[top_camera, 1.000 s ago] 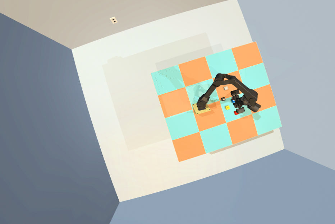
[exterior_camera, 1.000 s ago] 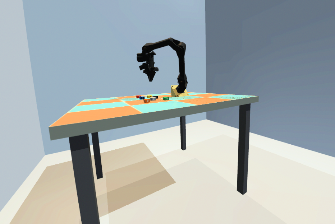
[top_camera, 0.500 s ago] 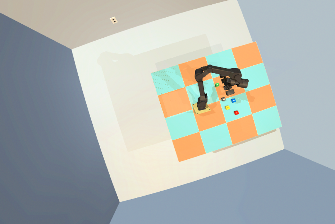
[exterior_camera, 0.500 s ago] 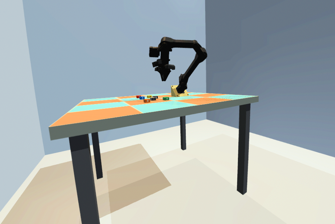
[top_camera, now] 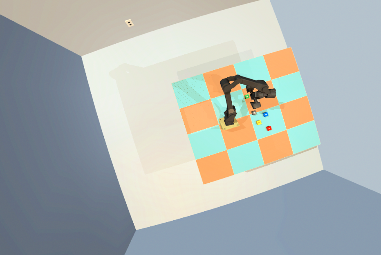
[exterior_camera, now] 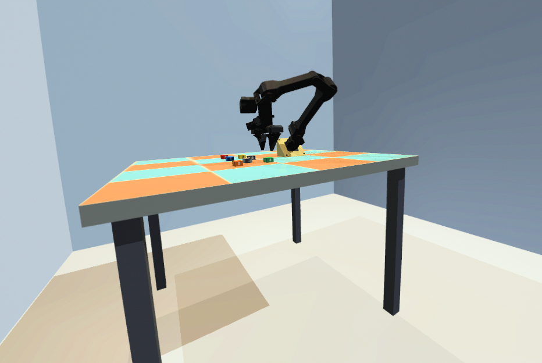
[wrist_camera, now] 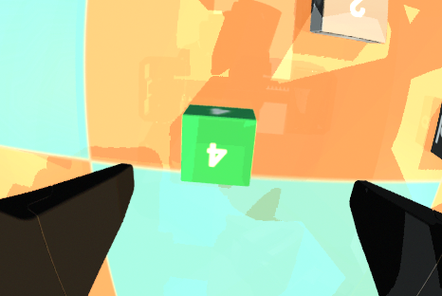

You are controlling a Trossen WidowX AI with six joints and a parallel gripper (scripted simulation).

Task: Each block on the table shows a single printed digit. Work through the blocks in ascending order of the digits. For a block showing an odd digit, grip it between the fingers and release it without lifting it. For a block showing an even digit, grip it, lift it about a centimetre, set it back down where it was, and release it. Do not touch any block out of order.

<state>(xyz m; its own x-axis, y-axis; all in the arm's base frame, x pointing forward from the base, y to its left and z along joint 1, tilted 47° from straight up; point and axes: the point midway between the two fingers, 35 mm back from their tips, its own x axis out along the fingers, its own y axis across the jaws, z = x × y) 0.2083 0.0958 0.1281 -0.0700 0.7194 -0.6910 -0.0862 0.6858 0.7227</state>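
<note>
My gripper tip is now 4 cm above the green block and 1 cm to the right of it. The rest, counted from my gripper tip: dark grey block: 13 cm to the right, 4 cm below, 3 cm ahead; blue block: 17 cm to the right, 12 cm ahead, 4 cm below; yellow block: 22 cm to the right, 5 cm ahead, 4 cm below.
</note>
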